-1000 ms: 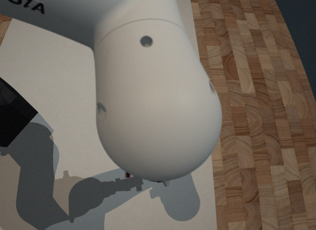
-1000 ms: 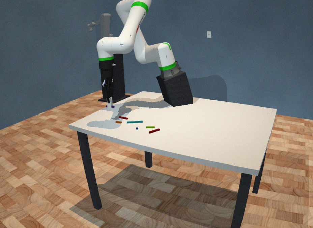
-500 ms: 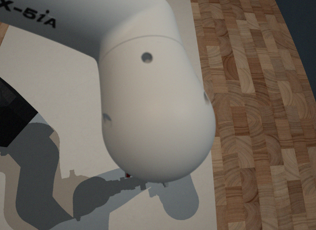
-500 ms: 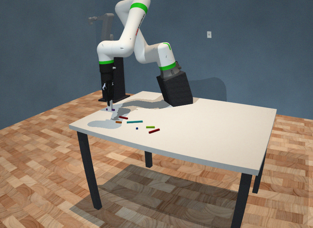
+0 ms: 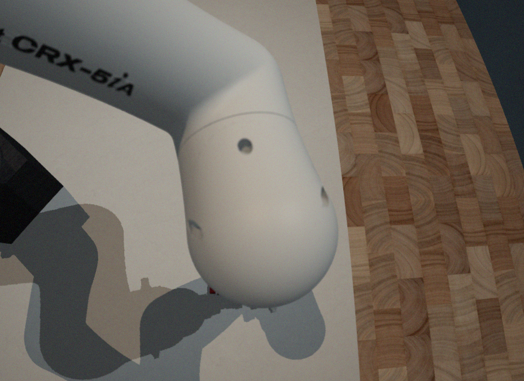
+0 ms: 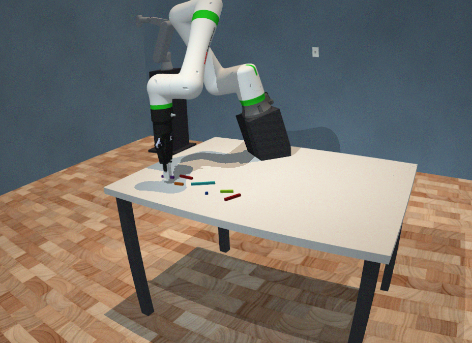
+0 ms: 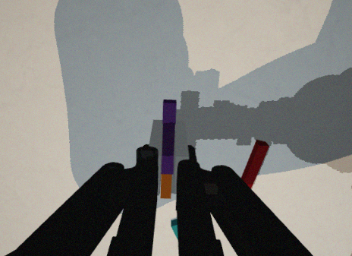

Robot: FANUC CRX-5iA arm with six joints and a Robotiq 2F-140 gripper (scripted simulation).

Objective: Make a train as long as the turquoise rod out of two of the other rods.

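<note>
My gripper is now 10 mm past the orange rod, 50 mm to the right of it and 60 mm above it. The rest, counted from my hand: purple rod 30 mm below; then small blue rod 40 mm ahead, 210 mm to the left, 60 mm below; then turquoise rod 50 mm behind, 150 mm to the left, 60 mm below.
</note>
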